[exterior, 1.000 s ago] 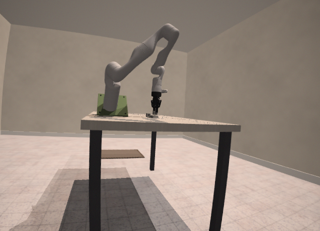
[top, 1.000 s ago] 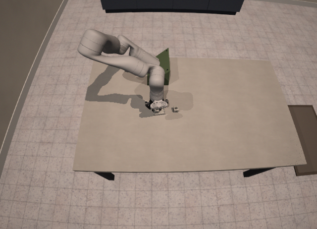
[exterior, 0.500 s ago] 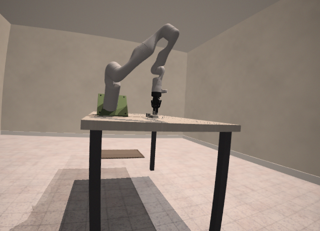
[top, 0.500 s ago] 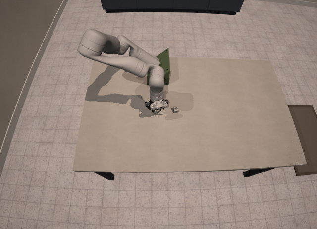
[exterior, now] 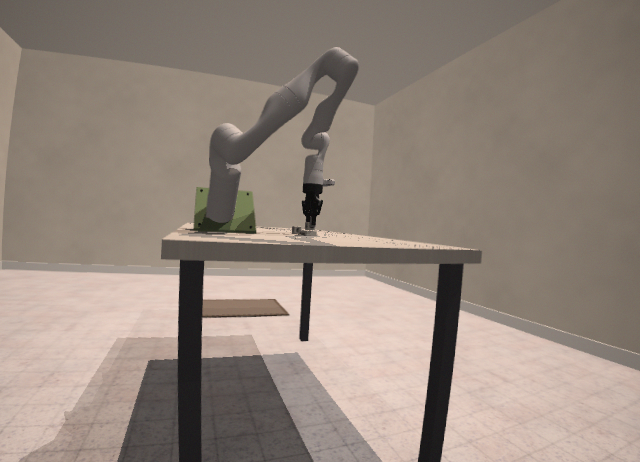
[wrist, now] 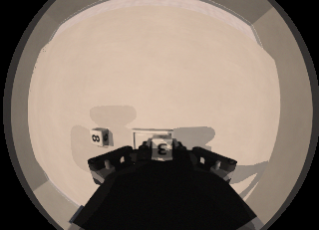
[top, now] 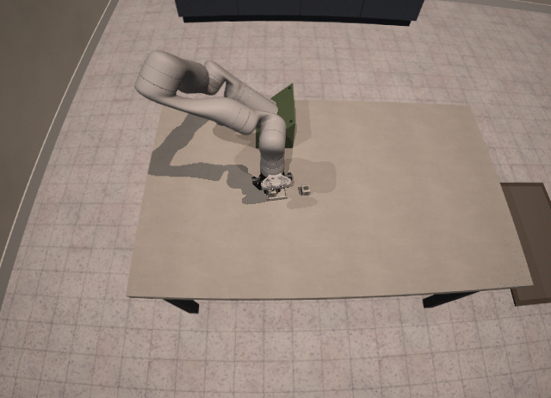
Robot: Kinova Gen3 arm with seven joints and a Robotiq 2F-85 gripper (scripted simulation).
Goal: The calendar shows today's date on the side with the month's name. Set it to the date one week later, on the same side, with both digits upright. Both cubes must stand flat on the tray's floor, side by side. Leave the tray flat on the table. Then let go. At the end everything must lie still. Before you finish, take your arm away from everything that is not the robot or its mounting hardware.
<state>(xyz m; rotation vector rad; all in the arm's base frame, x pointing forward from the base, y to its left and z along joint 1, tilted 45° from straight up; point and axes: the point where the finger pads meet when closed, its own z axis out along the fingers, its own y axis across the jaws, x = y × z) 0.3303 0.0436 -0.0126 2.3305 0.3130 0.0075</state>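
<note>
Now: the white tray 40 mm below my hand, 20 mm to the left of it and 10 mm behind it.
</note>
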